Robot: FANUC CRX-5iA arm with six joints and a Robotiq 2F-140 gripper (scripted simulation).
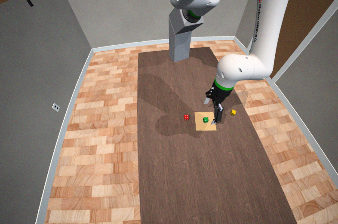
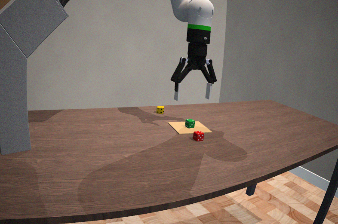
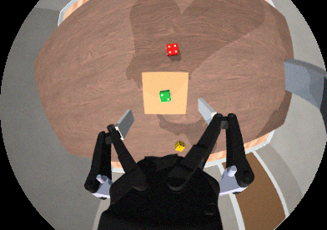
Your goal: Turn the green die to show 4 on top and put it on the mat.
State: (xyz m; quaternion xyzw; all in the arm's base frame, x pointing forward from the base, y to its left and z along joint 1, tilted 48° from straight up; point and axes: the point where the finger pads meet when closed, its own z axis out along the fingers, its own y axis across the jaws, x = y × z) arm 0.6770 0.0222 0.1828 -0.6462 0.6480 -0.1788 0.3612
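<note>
The green die is 11 cm below my hand. Round my hand: tan mat: 13 cm below; yellow die: 5 cm behind, 22 cm to the left, 11 cm below; red die: 2 cm behind, 13 cm to the right, 11 cm below.
</note>
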